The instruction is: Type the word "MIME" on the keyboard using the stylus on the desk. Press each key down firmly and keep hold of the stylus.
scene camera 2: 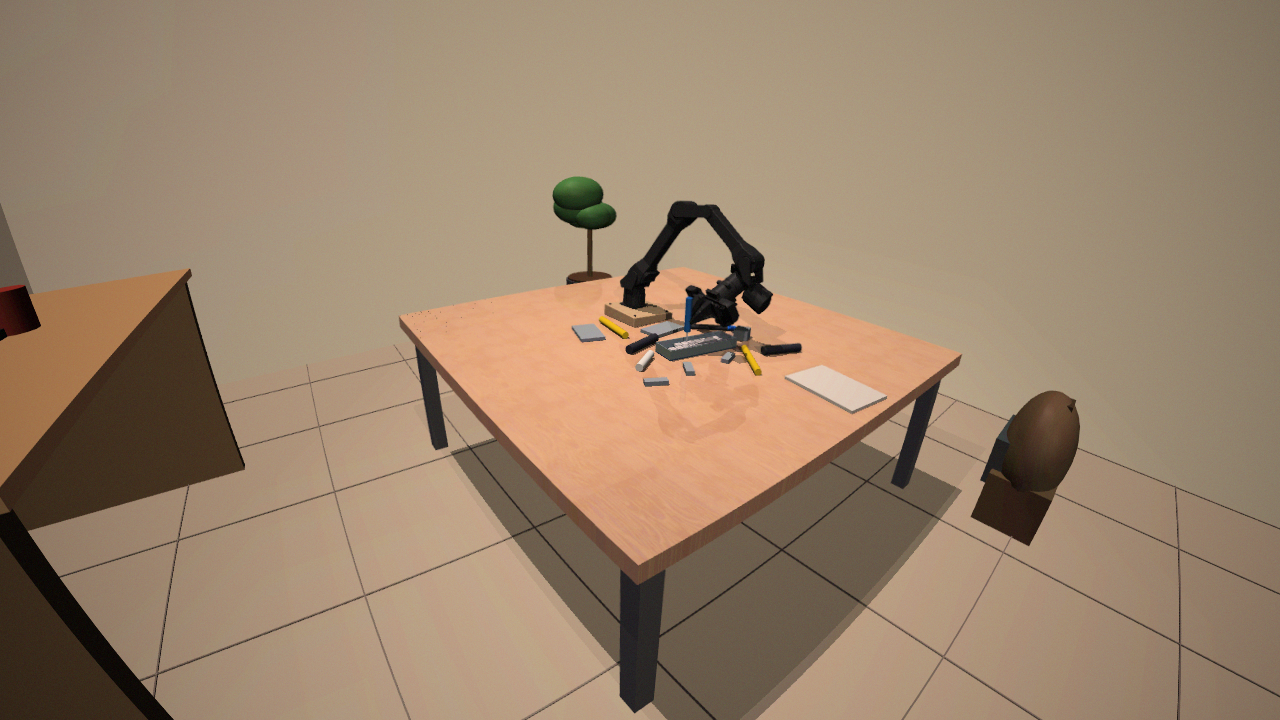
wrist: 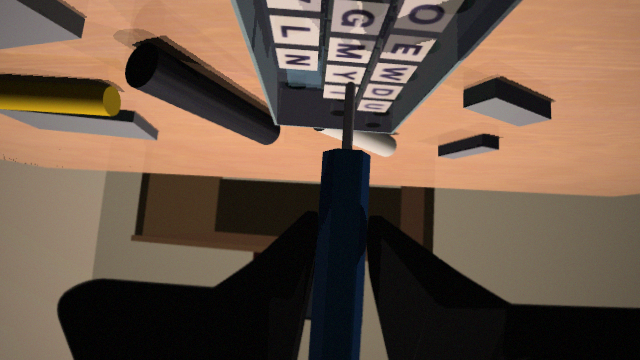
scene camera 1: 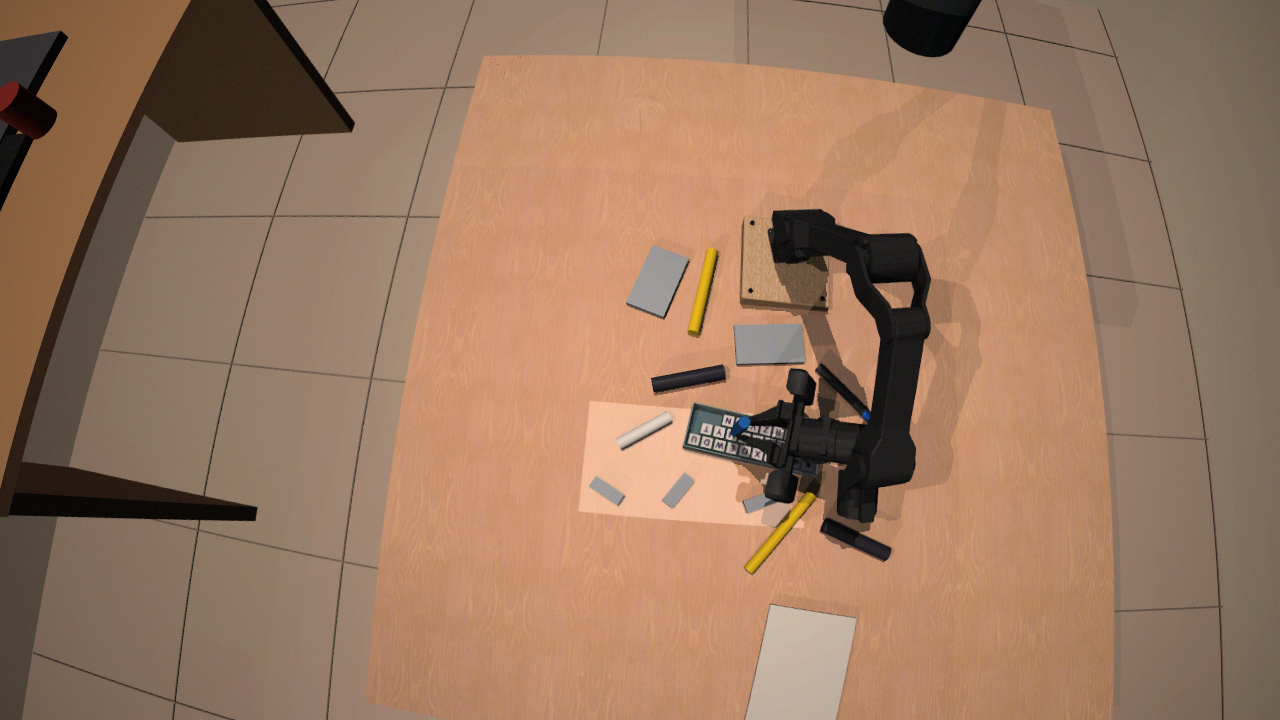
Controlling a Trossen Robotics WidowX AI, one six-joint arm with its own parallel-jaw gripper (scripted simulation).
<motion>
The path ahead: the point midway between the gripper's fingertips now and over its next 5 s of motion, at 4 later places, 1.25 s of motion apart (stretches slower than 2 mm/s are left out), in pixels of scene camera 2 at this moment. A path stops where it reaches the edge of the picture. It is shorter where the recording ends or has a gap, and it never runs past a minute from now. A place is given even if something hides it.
The gripper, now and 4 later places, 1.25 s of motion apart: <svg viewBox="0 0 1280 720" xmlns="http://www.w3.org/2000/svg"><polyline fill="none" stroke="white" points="687,322 687,327 711,306 713,317 712,320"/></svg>
</motion>
